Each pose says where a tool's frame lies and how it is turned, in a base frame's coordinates. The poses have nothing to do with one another.
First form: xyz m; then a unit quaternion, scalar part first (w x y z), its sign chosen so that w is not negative.
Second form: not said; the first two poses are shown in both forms.
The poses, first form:
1: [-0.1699, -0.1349, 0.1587, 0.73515, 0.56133, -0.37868, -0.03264]
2: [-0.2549, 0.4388, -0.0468, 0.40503, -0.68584, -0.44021, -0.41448]
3: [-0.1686, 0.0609, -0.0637, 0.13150, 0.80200, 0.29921, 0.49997]
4: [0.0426, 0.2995, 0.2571, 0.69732, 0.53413, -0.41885, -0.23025]
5: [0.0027, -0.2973, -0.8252, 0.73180, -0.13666, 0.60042, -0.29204]
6: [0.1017, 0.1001, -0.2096, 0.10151, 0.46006, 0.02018, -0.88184]
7: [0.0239, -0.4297, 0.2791, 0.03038, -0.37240, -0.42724, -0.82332]
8: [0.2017, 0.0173, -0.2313, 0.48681, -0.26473, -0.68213, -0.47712]
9: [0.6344, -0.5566, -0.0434, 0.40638, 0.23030, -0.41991, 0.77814]
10: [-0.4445, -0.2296, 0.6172, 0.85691, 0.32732, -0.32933, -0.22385]
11: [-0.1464, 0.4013, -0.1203, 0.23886, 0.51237, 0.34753, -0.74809]
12: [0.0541, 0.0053, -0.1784, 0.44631, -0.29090, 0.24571, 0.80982]
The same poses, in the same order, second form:
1: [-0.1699, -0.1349, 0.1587, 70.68, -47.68, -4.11]
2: [-0.2549, 0.4388, -0.0468, -99.18, -63.66, -59.94]
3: [-0.1686, 0.0609, -0.0637, 133.40, 49.77, 83.16]
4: [0.0426, 0.2995, 0.2571, 68.24, -53.51, -29.42]
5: [0.0027, -0.2973, -0.8252, -17.23, 75.70, -36.82]
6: [0.1017, 0.1001, -0.2096, 77.85, 3.41, -149.23]
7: [0.0239, -0.4297, 0.2791, -65.77, -75.45, -145.40]
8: [0.2017, 0.0173, -0.2313, -36.89, -95.07, -66.49]
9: [0.6344, -0.5566, -0.0434, 33.28, -60.68, 112.45]
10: [-0.4445, -0.2296, 0.6172, 39.41, -39.65, -26.95]
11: [-0.1464, 0.4013, -0.1203, 80.39, 54.53, -117.38]
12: [0.0541, 0.0053, -0.1784, -41.28, 34.87, 114.92]
